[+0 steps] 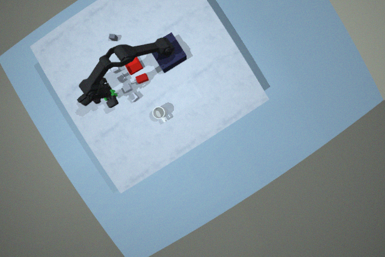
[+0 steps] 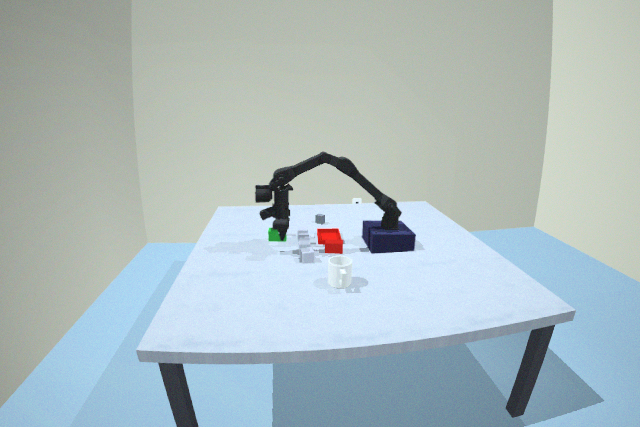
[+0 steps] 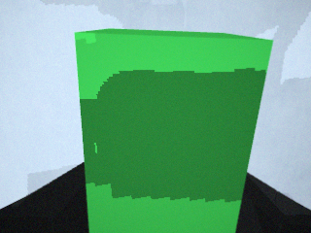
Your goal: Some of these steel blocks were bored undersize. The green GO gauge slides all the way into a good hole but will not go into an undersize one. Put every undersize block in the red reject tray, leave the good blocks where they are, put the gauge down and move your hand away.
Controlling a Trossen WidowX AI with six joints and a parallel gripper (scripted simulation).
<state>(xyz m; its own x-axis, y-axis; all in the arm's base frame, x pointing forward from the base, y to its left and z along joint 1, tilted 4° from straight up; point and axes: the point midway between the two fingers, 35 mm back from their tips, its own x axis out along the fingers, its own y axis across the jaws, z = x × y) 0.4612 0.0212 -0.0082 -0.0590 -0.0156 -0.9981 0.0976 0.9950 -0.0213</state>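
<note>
Right now the red block is 18 cm behind my gripper tip and 4 cm below it. Also, from my gripper tip: white mug 18 cm behind, 29 cm to the left, 3 cm below; then green GO gauge 1 cm behind, 2 cm above; then red reject tray 21 cm behind, 13 cm to the right, 6 cm below.
</note>
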